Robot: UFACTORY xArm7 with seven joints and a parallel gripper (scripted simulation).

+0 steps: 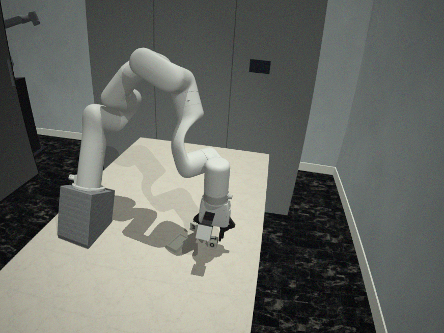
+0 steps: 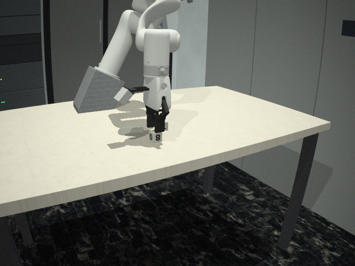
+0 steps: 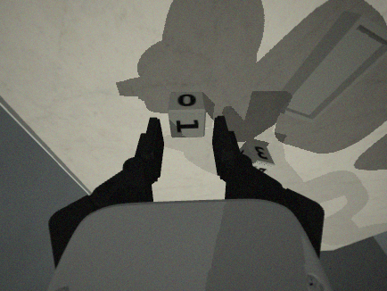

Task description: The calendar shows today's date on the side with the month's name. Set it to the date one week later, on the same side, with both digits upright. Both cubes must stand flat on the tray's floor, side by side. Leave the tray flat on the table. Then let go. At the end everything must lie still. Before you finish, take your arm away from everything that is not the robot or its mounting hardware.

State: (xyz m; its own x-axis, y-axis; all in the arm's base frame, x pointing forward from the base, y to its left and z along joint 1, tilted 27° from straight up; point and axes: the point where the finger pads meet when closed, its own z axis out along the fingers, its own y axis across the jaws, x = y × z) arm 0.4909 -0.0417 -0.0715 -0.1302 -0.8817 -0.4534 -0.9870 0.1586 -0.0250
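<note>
Right now the digit cube is 40 mm below my hand. Round my hand: tray: 120 mm behind, 10 mm to the right, 50 mm below.
</note>
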